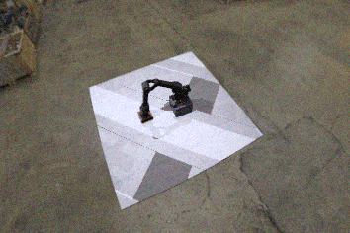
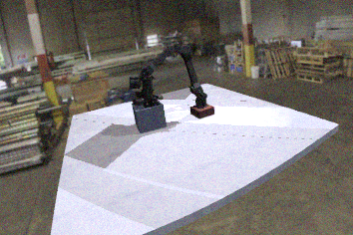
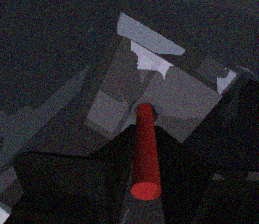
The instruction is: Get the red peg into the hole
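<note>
Right now the red peg is 1 cm above my gripper tip. The rest, counted from my gripper tip: pale plate: 3 cm below, 1 cm to the right.
</note>
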